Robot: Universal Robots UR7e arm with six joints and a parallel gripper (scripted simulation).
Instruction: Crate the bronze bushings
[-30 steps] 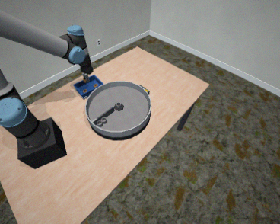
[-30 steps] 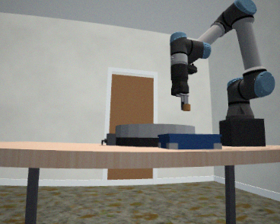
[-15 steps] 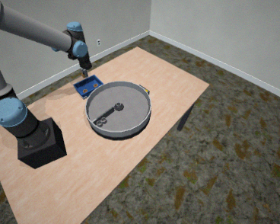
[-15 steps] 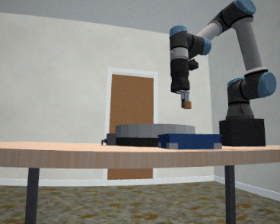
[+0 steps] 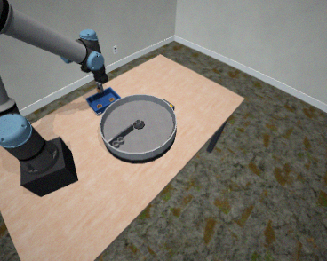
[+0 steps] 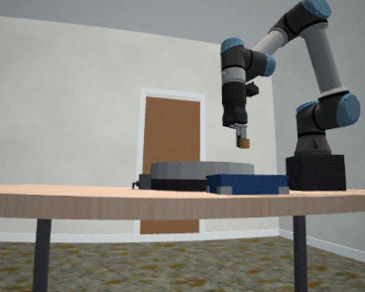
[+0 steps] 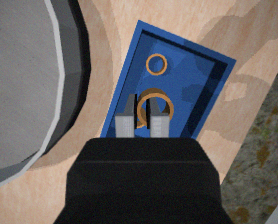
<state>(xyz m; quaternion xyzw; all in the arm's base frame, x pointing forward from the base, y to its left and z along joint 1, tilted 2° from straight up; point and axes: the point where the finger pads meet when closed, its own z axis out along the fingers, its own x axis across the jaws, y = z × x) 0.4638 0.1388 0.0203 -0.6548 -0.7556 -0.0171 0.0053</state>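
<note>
Right now the blue crate is 130 mm below my hand, 40 mm to the left of it and 20 mm ahead of it. From my hand the other things lie so: grey turning table 300 mm to the right, 100 mm below, 10 mm behind.
</note>
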